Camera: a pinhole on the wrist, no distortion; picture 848 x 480 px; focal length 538.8 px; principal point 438.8 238.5 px. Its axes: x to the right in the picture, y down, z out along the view. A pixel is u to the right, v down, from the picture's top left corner.
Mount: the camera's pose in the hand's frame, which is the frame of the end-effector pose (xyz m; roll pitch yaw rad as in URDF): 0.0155 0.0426 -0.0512 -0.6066 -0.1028 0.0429
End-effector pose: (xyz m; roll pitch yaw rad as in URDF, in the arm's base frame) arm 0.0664 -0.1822 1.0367 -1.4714 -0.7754 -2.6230
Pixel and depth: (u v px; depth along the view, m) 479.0 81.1 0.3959
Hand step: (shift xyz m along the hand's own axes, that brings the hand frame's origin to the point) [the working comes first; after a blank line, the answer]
In the camera's frame: 0.0295 -0.1157 0.3959

-0.0009 0.1727 0.3410
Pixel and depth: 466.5 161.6 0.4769
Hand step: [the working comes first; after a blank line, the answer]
In the camera's frame: 0.0245 -0.0681 0.4769

-0.0135 0.2575 0.3797
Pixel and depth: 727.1 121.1 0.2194
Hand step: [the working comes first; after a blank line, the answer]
In the camera's frame: 0.1174 -0.0478 0.2194

0.1072 0.1324 0.1673
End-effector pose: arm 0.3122 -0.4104 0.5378 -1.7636 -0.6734 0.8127
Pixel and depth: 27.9 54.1 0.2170
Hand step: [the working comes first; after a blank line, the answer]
In the camera's frame: -0.1655 -0.0743 0.2170

-0.1743 0.0972 0.1513
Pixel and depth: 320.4 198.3 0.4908
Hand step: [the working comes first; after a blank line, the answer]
In the camera's frame: -0.1079 -0.0366 0.4908

-0.1459 0.2856 0.3596
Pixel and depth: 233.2 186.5 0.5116
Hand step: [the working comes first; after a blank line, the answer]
In the camera's frame: -0.1952 -0.0494 0.5116

-0.2353 0.2832 0.3749
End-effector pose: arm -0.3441 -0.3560 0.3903 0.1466 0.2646 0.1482
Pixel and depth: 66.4 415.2 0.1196
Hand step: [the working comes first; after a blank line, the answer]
In the camera's frame: -0.0827 0.0392 0.1196

-0.0787 0.1391 0.0158
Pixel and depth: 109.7 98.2 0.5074
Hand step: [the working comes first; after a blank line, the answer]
In the camera's frame: -0.3099 -0.1321 0.5074

-0.3507 0.2078 0.4066
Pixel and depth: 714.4 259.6 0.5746
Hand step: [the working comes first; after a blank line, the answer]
In the camera's frame: 0.2939 0.0225 0.5746

0.2457 0.3989 0.4358
